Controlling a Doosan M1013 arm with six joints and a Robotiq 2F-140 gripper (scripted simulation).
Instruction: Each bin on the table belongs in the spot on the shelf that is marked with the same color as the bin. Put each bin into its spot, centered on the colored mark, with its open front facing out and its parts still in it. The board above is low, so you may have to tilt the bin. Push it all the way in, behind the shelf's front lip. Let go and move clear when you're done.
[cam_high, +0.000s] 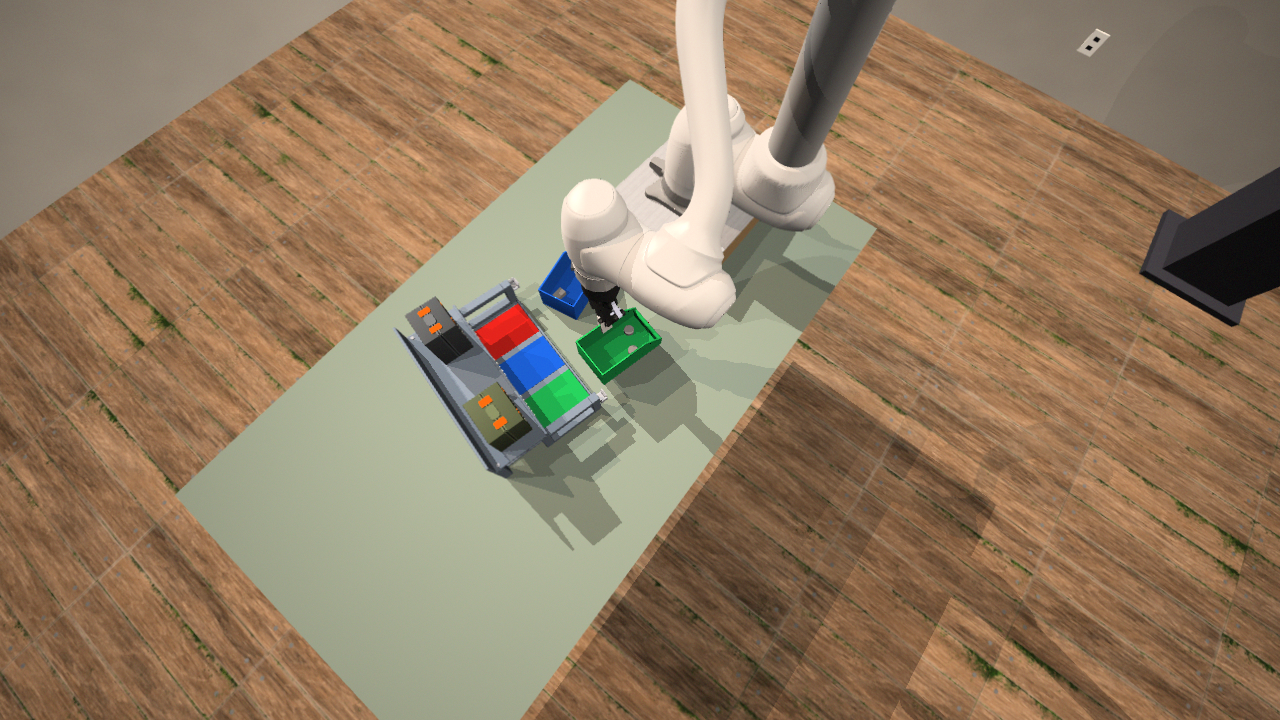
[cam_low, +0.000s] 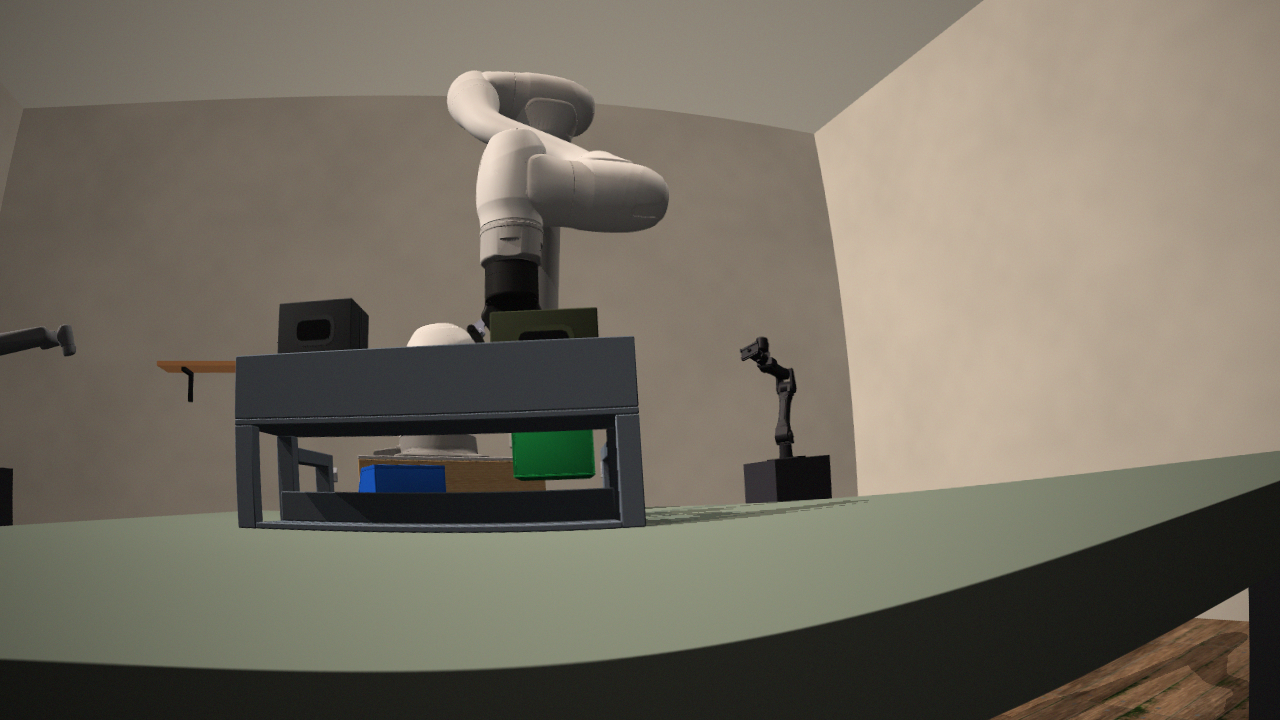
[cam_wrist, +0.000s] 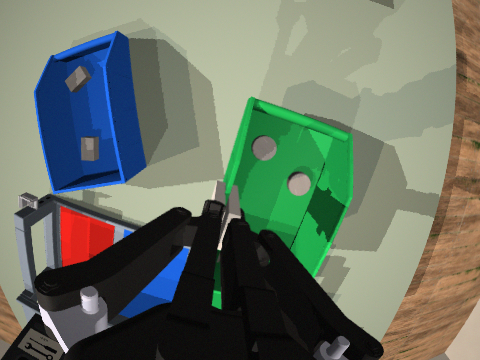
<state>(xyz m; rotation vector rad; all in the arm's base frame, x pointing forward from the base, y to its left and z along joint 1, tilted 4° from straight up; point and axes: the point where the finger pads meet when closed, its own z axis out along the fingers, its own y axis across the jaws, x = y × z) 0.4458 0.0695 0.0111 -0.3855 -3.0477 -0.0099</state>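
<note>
My hand is 1 cm short of the green bin, 5 cm to the right of it and 4 cm above it. Round my hand: black box 25 cm ahead, 25 cm to the right, 3 cm above; olive box 31 cm ahead, 3 cm to the right, 2 cm above; blue bin 8 cm behind, 16 cm to the right, 9 cm below.
</note>
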